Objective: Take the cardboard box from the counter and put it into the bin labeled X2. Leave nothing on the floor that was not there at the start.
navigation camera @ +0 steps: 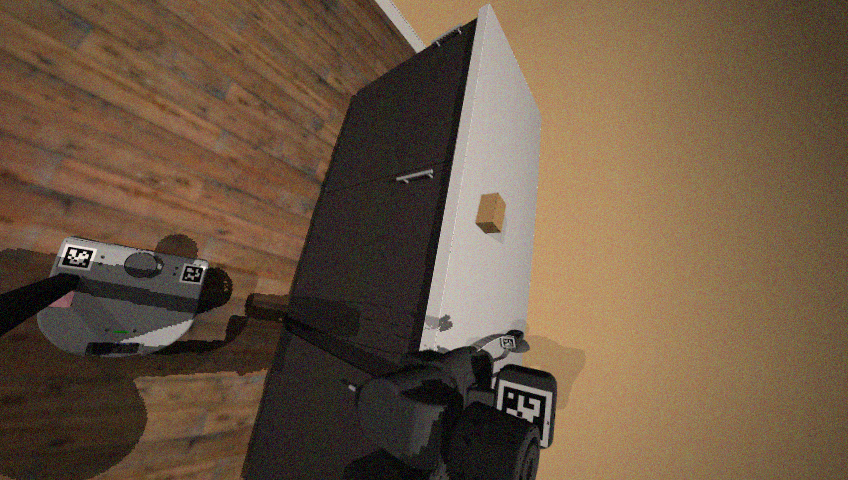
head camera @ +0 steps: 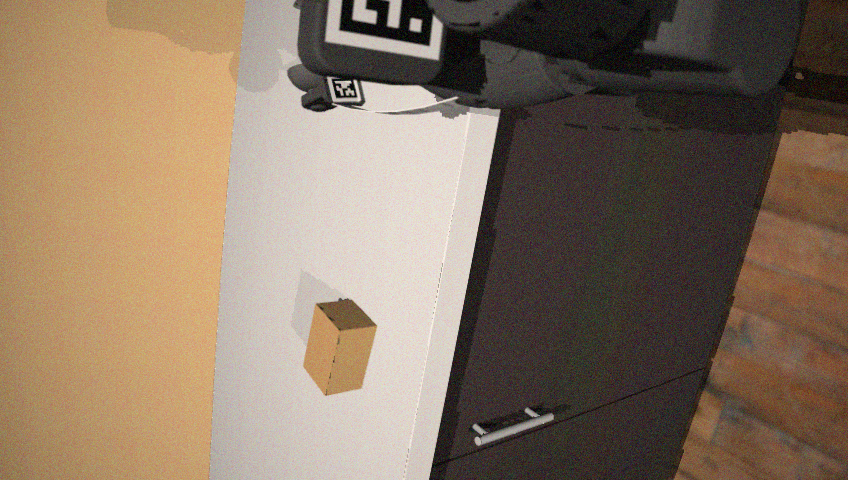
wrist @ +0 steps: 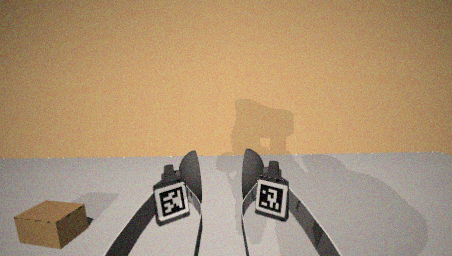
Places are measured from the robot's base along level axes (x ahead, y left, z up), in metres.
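Where they show: gripper, fingertip midpoint: (navigation camera: 518,357); robot's base, origin of the base link: (navigation camera: 141,263).
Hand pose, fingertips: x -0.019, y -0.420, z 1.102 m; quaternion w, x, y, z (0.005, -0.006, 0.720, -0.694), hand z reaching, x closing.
Each offset is from my fingertips to the top centre of the thing. "pt": to the spot under its first point. Level surfaces: height alone.
The cardboard box @(0.318 m ahead, 0.190 m right, 0.142 m down) (head camera: 340,347) (navigation camera: 490,212) (wrist: 51,224) stands upright on the white counter @(0.192 m down) (head camera: 351,196) (navigation camera: 496,118) (wrist: 135,180), apart from the gripper. In the wrist view it is at the lower left, left of both fingers. My gripper (wrist: 221,167) is open and empty, with a gap between its two fingertips. It is over the counter; in the head camera view it shows at the top, partly hidden by the wrist, and in the navigation camera view at the bottom. The bin labeled X2 does not show in these views.
Dark cabinet fronts @(pt 0.180 m ahead, 0.076 m right, 0.423 m down) (head camera: 571,249) (navigation camera: 374,237) with bar handles @(pt 0.406 m ahead, 0.059 m right, 0.353 m down) (head camera: 514,429) (navigation camera: 414,176) are below the counter top. An orange-tan wall (head camera: 107,237) (navigation camera: 684,208) (wrist: 150,75) runs along its back. My base (navigation camera: 142,285) stands on the wooden floor @(1.103 m down) (navigation camera: 148,148) in front of the cabinets.
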